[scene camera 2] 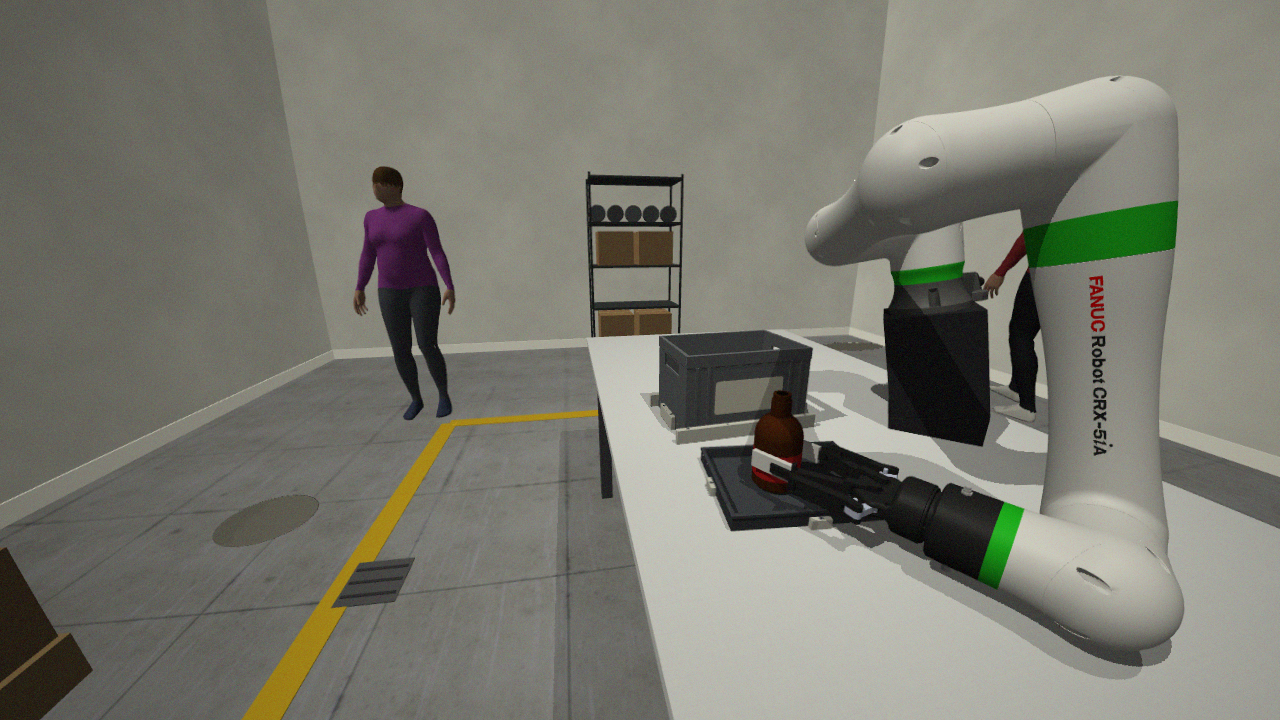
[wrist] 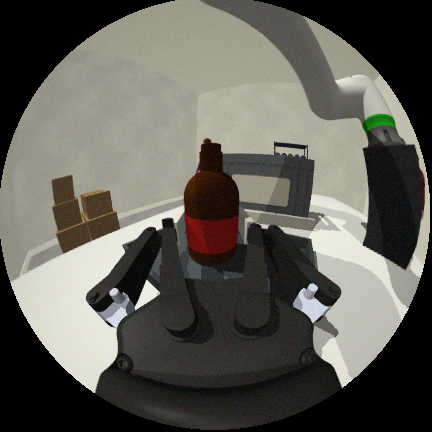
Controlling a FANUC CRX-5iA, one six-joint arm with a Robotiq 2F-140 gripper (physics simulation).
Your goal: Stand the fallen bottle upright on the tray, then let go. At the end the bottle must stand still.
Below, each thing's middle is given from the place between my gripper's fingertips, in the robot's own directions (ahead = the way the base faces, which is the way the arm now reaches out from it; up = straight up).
I see the brown bottle [scene camera 2: 778,433] 10 mm behind my hand, 20 mm to the left of it and 20 mm above it.
